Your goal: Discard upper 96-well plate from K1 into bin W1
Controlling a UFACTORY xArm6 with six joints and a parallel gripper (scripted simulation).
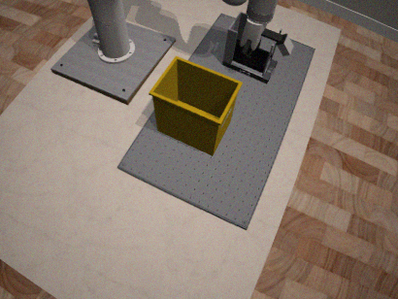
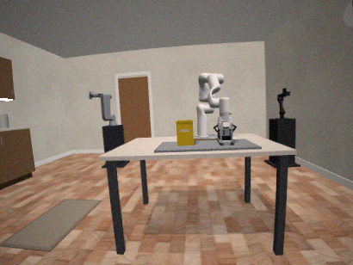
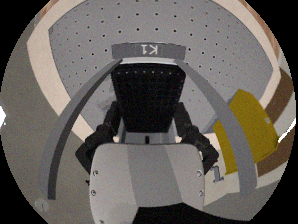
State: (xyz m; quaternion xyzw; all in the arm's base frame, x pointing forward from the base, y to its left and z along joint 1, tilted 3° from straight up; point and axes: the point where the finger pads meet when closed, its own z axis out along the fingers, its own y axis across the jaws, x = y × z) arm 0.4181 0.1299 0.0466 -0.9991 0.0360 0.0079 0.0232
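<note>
Now: hand 10 mm above the black 96-well plate. From my hand the other things lie so: pale plate (30 mm below); yellow plastics bin W1 (60 mm behind, 290 mm to the right, 40 mm above).
</note>
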